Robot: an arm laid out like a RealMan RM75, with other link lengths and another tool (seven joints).
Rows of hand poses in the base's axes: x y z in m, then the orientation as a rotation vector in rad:
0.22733 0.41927 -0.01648 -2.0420 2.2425 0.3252
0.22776 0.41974 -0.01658 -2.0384 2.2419 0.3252
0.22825 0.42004 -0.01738 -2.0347 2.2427 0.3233
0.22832 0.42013 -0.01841 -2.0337 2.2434 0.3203
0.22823 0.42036 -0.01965 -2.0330 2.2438 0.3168
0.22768 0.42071 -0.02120 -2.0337 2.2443 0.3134
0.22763 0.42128 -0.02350 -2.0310 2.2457 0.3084
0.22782 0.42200 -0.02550 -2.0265 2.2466 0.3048
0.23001 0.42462 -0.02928 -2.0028 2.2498 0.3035
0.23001 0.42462 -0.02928 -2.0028 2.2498 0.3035
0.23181 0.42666 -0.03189 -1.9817 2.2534 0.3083
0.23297 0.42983 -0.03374 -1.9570 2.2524 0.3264
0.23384 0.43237 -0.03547 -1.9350 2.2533 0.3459
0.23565 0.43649 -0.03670 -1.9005 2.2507 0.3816
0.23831 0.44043 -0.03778 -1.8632 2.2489 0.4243
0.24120 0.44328 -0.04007 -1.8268 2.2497 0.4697
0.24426 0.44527 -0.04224 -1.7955 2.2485 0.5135
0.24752 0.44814 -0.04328 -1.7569 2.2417 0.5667
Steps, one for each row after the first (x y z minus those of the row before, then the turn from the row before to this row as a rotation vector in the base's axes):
0.00043 0.00047 -0.00010 0.0020 -0.0018 -0.0018
0.00049 0.00030 -0.00080 0.0005 -0.0020 -0.0024
0.00007 0.00009 -0.00103 -0.0012 -0.0016 -0.0009
-0.00009 0.00023 -0.00124 -0.0013 -0.0019 -0.0007
-0.00055 0.00035 -0.00155 -0.0020 -0.0012 0.0001
-0.00005 0.00057 -0.00230 -0.0016 -0.0029 -0.0022
0.00019 0.00072 -0.00200 0.0001 -0.0032 -0.0030
0.00219 0.00262 -0.00378 0.0086 -0.0085 -0.0143
0.00000 0.00000 0.00000 0.0000 0.0000 0.0000
0.00180 0.00204 -0.00261 0.0098 -0.0041 -0.0128
0.00116 0.00317 -0.00185 0.0195 -0.0012 -0.0125
0.00087 0.00254 -0.00173 0.0178 0.0019 -0.0116
0.00181 0.00412 -0.00123 0.0321 0.0038 -0.0166
0.00266 0.00394 -0.00108 0.0357 0.0077 -0.0181
0.00289 0.00285 -0.00229 0.0347 0.0120 -0.0182
0.00306 0.00199 -0.00217 0.0325 0.0125 -0.0146
0.00326 0.00287 -0.00104 0.0423 0.0129 -0.0165

